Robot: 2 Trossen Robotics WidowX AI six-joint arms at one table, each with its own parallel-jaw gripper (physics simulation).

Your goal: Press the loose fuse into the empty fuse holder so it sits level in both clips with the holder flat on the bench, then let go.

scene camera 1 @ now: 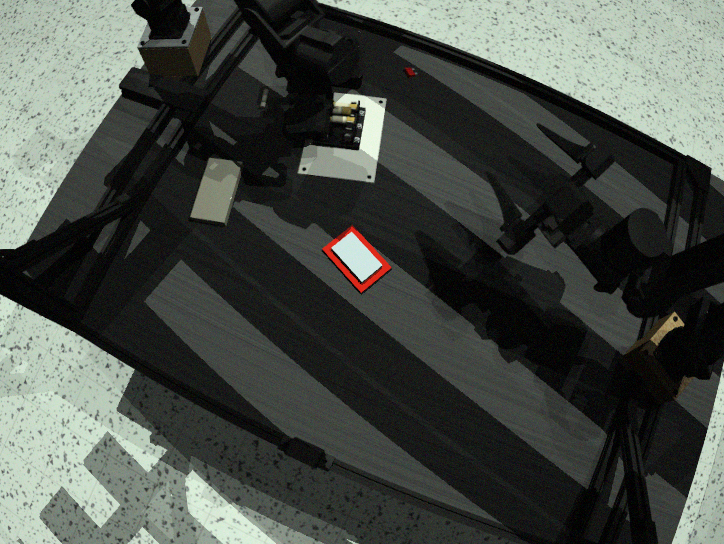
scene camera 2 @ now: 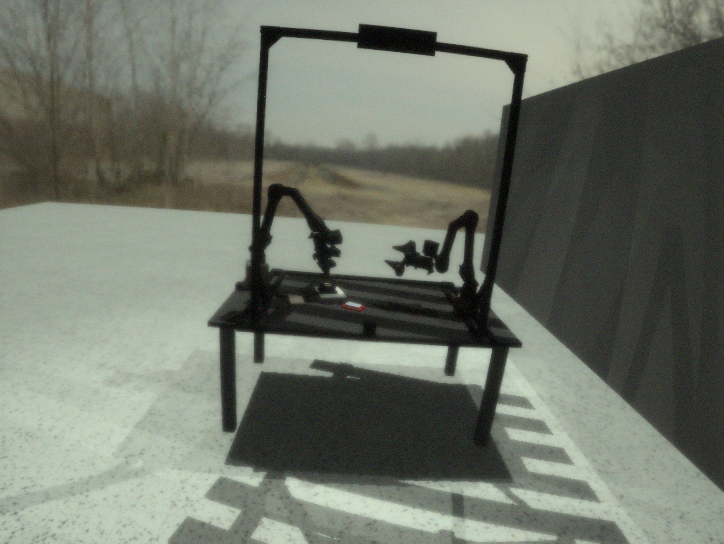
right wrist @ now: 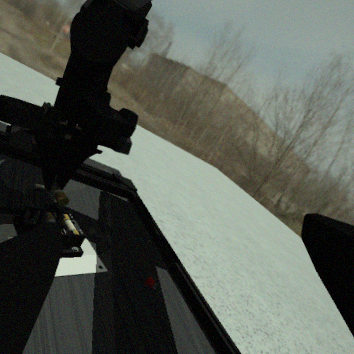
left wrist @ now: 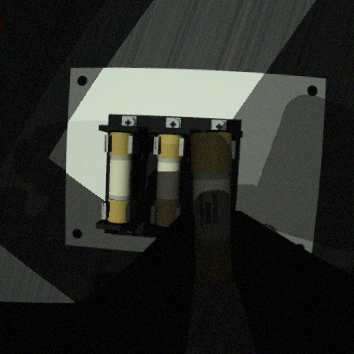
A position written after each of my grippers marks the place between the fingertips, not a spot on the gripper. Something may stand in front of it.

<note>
My right gripper (scene camera 1: pixel 512 147) is open and holds nothing. On the table rest a beige block (scene camera 1: pixel 214 200) and a red-framed card (scene camera 1: pixel 362 265). Further things: my left gripper (scene camera 1: pixel 330 111).
My left gripper is seen too in the right wrist view (right wrist: pixel 52 189) and in the left wrist view (left wrist: pixel 210 222). My right gripper is seen too in the right wrist view (right wrist: pixel 183 230). The right wrist view misses the red-framed card: it is out of frame. The left wrist view does not show the red-framed card: it is out of frame.
</note>
